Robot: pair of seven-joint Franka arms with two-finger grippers.
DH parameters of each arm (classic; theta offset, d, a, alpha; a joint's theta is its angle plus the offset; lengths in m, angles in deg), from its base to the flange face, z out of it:
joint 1: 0 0.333 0 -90
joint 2: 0 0 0 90
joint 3: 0 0.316 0.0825 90
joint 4: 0 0 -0.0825 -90
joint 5: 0 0.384 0 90
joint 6: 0 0 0.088 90
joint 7: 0 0.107 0 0
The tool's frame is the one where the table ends.
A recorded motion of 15 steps. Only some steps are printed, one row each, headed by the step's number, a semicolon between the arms.
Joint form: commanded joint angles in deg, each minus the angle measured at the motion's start. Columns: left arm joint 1, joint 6, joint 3, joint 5, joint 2, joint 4, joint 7; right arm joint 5, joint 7, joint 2, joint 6, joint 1, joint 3, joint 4.
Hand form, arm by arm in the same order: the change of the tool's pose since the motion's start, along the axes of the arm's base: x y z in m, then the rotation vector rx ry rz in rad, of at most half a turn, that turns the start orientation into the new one. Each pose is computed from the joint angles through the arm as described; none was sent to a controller.
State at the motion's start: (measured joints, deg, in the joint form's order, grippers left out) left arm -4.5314 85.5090 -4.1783 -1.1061 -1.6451 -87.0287 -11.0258; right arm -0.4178 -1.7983 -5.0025 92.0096 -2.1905 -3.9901 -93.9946
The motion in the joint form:
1: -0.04 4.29 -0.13 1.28 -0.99 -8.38 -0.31; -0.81 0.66 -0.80 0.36 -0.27 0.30 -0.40
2: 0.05 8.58 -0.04 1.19 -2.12 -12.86 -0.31; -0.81 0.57 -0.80 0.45 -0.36 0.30 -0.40
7: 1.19 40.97 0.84 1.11 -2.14 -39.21 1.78; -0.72 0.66 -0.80 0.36 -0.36 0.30 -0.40
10: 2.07 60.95 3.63 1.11 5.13 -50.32 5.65; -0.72 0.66 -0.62 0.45 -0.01 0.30 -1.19
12: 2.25 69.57 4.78 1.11 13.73 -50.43 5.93; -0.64 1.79 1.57 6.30 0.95 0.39 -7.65
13: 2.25 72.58 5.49 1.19 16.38 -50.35 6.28; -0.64 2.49 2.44 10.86 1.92 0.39 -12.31
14: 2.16 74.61 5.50 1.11 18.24 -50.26 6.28; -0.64 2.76 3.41 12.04 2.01 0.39 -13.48
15: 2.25 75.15 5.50 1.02 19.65 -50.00 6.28; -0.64 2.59 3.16 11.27 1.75 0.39 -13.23
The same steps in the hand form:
1: 0.0001 0.0007 -0.0528 0.0318 0.0499 0.0036; -0.0039 -0.0009 0.0047 -0.0144 -0.0119 -0.0112
2: -0.0011 0.0022 -0.0729 0.0290 0.0338 0.0069; -0.0038 -0.0017 0.0048 -0.0146 -0.0134 -0.0112
7: -0.0097 0.0229 -0.2409 0.0128 -0.0706 0.0064; -0.0040 -0.0016 0.0047 -0.0128 -0.0120 -0.0127
10: -0.0257 0.0577 -0.3576 0.0114 -0.0985 0.0032; -0.0027 0.0016 -0.0034 -0.0115 0.0032 -0.0064
12: -0.0208 0.0694 -0.4200 0.0156 -0.0970 0.0211; 0.0140 0.0112 -0.0686 -0.0076 0.0516 -0.0056
13: -0.0198 0.0758 -0.4380 0.0205 -0.1048 0.0255; 0.0185 0.0206 -0.1090 -0.0073 0.0683 0.0006
14: -0.0197 0.0752 -0.4505 0.0204 -0.1094 0.0251; 0.0215 0.0215 -0.1262 -0.0072 0.0850 -0.0021
15: -0.0201 0.0762 -0.4606 0.0208 -0.0987 0.0279; 0.0196 0.0191 -0.1229 -0.0064 0.0897 -0.0039

